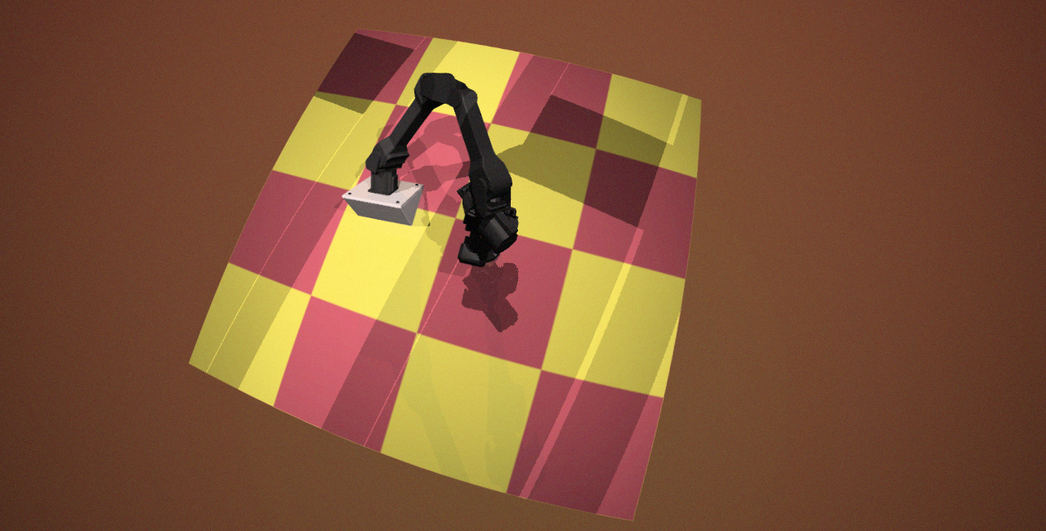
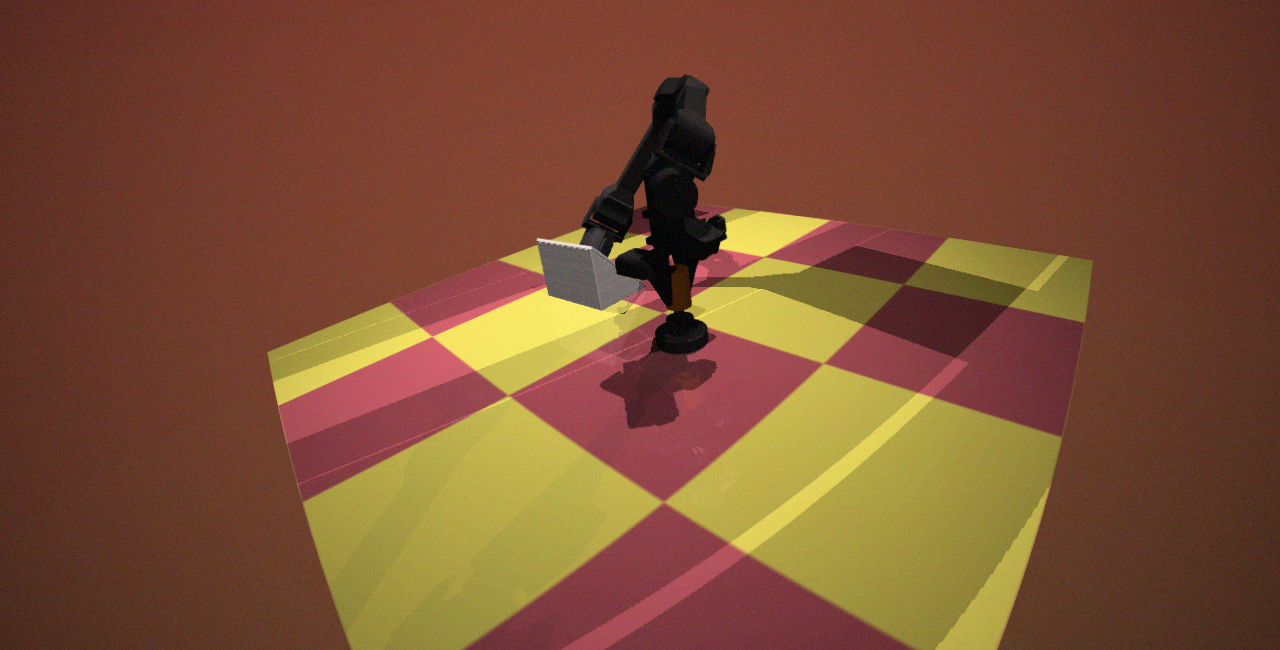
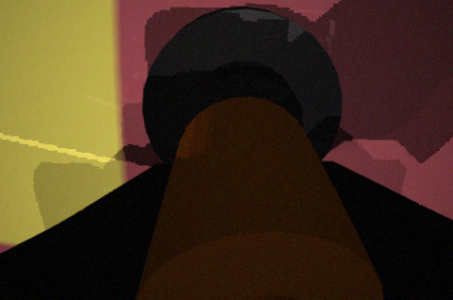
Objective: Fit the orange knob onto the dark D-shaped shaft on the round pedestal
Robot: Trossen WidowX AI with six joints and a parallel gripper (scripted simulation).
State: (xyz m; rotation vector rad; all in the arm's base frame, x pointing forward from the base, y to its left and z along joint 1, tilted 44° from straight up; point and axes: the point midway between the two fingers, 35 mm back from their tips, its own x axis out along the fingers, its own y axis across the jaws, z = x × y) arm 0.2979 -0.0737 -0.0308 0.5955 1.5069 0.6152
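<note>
Right now my gripper tip is 2 cm below the orange knob. Round my gripper tip: round dark pedestal 4 cm below.
</note>
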